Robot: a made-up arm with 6 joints. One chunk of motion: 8 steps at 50 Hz.
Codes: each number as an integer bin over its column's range. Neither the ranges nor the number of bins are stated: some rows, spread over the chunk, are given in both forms.
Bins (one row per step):
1: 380 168 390 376 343 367
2: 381 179 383 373 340 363
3: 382 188 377 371 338 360
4: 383 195 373 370 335 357
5: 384 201 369 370 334 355
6: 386 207 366 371 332 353
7: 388 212 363 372 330 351
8: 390 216 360 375 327 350
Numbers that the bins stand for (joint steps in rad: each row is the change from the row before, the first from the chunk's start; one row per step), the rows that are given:
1: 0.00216 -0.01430 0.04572 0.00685 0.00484 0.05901
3: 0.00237 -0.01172 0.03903 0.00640 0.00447 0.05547
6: 0.00279 -0.00926 0.03337 0.00640 0.00404 0.05192
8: 0.00321 -0.00810 0.03028 0.00676 0.00368 0.05040
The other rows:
2: 0.00226 -0.01288 0.04212 0.00658 0.00462 0.05699
4: 0.00247 -0.01081 0.03697 0.00631 0.00426 0.05395
5: 0.00258 -0.01004 0.03492 0.00631 0.00418 0.05293
7: 0.00300 -0.00862 0.03183 0.00649 0.00389 0.05090

